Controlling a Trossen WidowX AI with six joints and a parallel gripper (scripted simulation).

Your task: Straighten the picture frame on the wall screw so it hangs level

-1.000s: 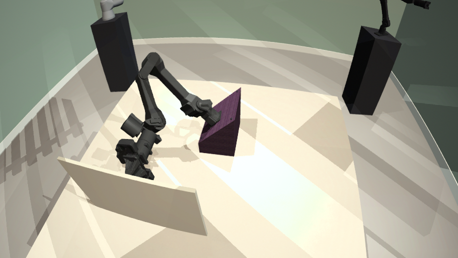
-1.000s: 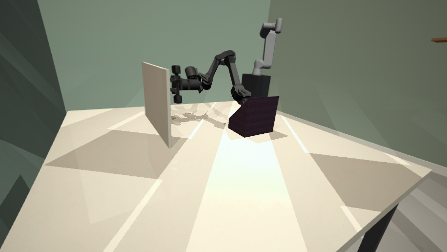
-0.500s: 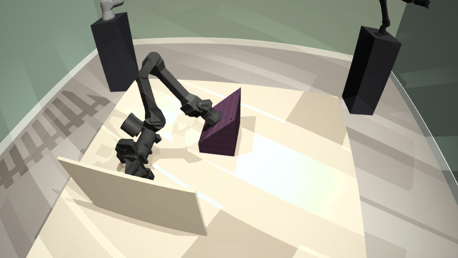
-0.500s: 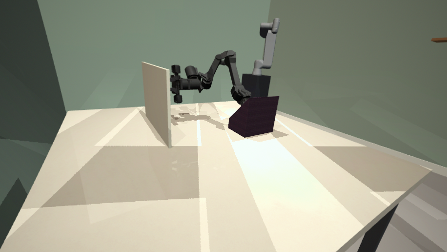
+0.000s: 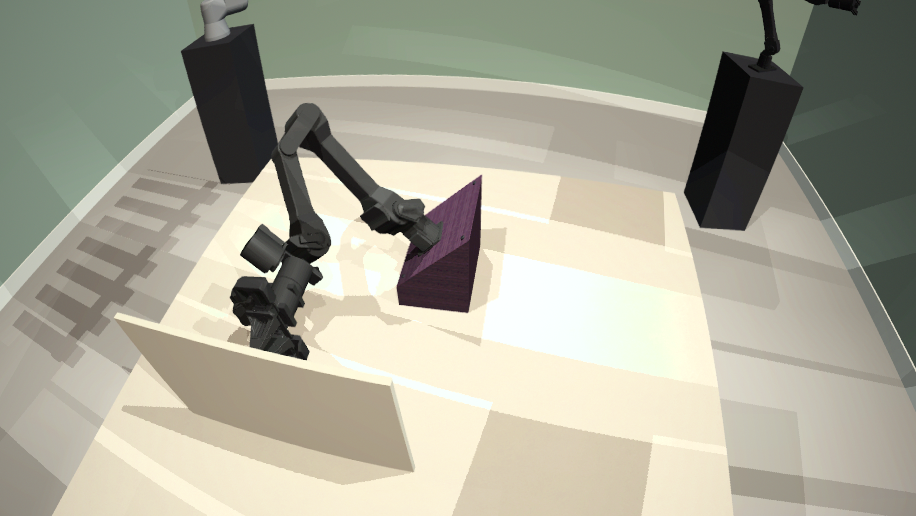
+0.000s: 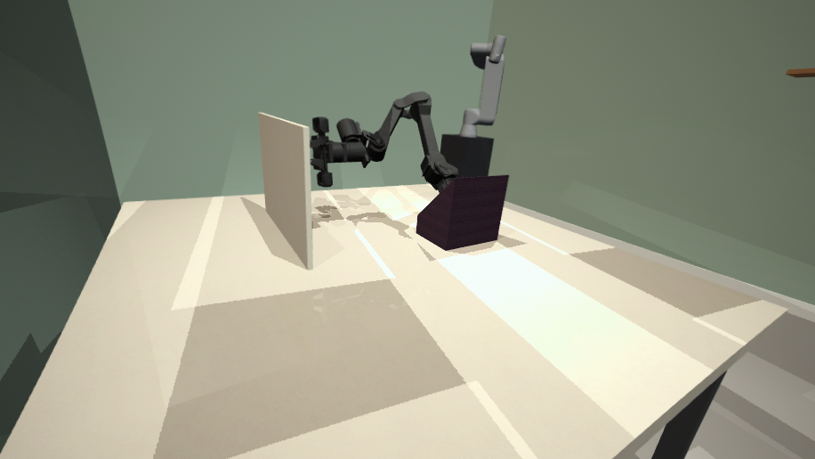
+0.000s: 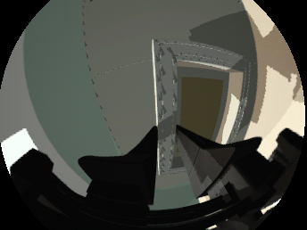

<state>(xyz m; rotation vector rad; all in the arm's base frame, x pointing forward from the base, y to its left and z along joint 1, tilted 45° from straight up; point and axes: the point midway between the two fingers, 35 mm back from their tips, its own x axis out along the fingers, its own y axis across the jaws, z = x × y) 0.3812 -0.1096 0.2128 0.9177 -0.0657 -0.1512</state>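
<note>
My gripper tip is 10 mm short of the picture frame and 50 mm above it. From my gripper tip the other things lie so: wall panel 20 mm ahead, 70 mm below.
</note>
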